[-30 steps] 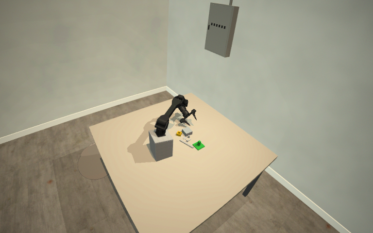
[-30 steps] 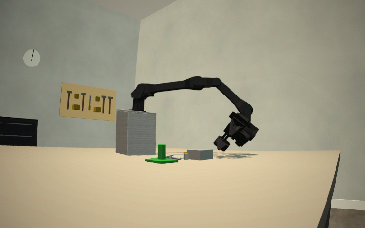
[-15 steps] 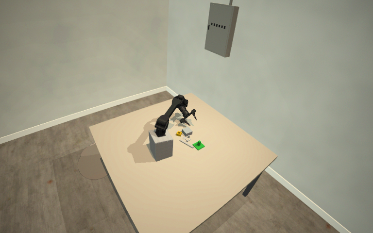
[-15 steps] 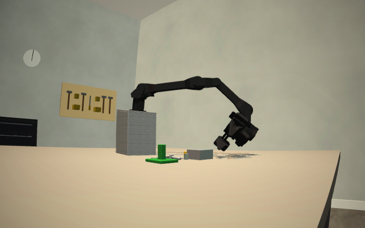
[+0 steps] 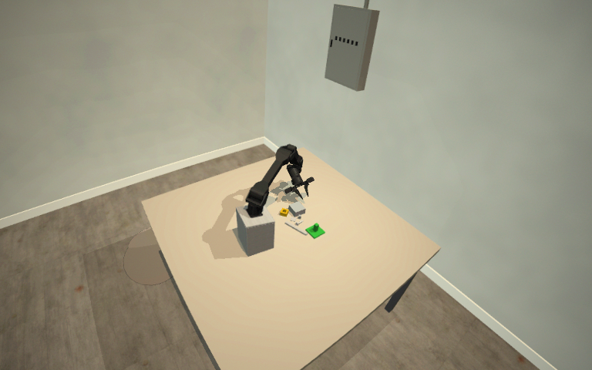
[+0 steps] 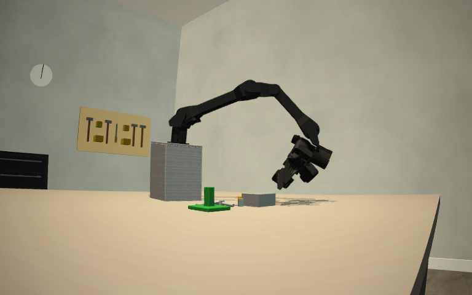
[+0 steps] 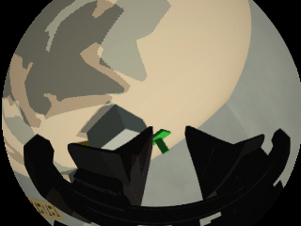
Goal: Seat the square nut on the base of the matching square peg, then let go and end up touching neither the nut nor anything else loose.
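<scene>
My gripper is now 70 mm past the grey block, 60 mm above it and 50 mm to the left of it. The rest, counted from my hand: grey bolt-like piece 150 mm to the right, 110 mm behind, 80 mm below; then thin pale tool-like piece 170 mm to the right, 140 mm behind, 80 mm below.
</scene>
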